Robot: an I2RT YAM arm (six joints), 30 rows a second.
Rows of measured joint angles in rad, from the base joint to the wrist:
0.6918 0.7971 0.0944 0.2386 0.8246 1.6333
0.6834 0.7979 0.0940 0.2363 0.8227 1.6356
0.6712 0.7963 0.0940 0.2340 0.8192 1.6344
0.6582 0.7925 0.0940 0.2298 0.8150 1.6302
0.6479 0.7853 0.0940 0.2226 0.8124 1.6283
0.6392 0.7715 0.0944 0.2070 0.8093 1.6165
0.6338 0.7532 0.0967 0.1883 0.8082 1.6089
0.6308 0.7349 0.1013 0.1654 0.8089 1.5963
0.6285 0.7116 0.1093 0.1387 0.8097 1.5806
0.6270 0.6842 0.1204 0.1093 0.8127 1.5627
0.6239 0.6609 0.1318 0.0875 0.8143 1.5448
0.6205 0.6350 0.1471 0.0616 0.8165 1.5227
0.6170 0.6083 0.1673 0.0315 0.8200 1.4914
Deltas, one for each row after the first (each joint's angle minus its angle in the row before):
-0.0084 0.0008 -0.0004 -0.0023 -0.0019 0.0023
-0.0122 -0.0016 0.0000 -0.0023 -0.0035 -0.0012
-0.0130 -0.0038 0.0000 -0.0042 -0.0042 -0.0042
-0.0103 -0.0072 0.0000 -0.0072 -0.0026 -0.0019
-0.0087 -0.0138 0.0004 -0.0156 -0.0031 -0.0118
-0.0054 -0.0183 0.0023 -0.0187 -0.0011 -0.0076
-0.0030 -0.0183 0.0046 -0.0229 0.0007 -0.0126
-0.0023 -0.0233 0.0080 -0.0267 0.0008 -0.0157
-0.0015 -0.0274 0.0111 -0.0294 0.0030 -0.0179
-0.0031 -0.0233 0.0114 -0.0218 0.0016 -0.0179
-0.0034 -0.0259 0.0153 -0.0259 0.0022 -0.0221
-0.0035 -0.0267 0.0202 -0.0301 0.0035 -0.0313

